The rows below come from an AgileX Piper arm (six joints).
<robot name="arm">
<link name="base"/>
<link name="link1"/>
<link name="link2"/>
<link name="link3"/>
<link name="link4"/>
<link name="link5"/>
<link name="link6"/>
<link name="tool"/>
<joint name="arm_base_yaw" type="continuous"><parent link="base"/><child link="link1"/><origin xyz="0 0 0.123"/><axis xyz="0 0 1"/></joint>
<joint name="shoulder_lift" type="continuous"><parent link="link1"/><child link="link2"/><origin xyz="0 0 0" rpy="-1.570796 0 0"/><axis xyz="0 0 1"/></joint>
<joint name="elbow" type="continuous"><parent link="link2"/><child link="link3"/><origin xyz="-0.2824 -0.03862 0"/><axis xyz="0 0 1"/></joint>
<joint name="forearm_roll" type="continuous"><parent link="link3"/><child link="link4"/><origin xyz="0.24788 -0.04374 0" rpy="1.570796 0 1.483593"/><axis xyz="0 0 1"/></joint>
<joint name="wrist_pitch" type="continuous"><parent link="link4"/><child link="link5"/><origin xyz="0 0 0" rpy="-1.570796 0 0"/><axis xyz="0 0 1"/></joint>
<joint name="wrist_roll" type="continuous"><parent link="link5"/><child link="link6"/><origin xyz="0 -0.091 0" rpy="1.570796 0 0"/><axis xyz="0 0 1"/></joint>
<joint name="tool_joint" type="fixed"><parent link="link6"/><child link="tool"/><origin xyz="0 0 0"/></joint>
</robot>
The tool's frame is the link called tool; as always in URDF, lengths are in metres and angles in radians. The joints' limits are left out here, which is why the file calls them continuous.
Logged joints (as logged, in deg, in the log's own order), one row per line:
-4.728, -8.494, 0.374, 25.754, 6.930, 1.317
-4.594, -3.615, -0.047, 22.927, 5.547, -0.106
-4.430, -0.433, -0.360, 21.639, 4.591, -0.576
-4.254, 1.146, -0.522, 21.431, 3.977, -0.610
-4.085, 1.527, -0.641, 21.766, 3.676, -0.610
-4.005, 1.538, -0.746, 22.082, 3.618, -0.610
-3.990, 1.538, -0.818, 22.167, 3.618, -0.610
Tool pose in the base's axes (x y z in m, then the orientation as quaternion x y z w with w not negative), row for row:
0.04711, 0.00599, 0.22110, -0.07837, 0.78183, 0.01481, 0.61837
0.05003, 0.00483, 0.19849, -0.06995, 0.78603, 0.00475, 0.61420
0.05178, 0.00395, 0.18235, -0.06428, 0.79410, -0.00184, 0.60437
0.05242, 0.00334, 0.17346, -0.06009, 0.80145, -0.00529, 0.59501
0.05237, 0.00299, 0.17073, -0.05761, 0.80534, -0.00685, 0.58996
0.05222, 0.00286, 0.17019, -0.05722, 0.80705, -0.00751, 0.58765
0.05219, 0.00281, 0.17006, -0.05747, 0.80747, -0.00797, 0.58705
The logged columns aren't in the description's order. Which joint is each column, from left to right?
Columns, left to right: wrist_roll, elbow, forearm_roll, wrist_pitch, arm_base_yaw, shoulder_lift.
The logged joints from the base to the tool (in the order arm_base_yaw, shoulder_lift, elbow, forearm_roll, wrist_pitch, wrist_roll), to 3 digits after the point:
6.930, 1.317, -8.494, 0.374, 25.754, -4.728
5.547, -0.106, -3.615, -0.047, 22.927, -4.594
4.591, -0.576, -0.433, -0.360, 21.639, -4.430
3.977, -0.610, 1.146, -0.522, 21.431, -4.254
3.676, -0.610, 1.527, -0.641, 21.766, -4.085
3.618, -0.610, 1.538, -0.746, 22.082, -4.005
3.618, -0.610, 1.538, -0.818, 22.167, -3.990

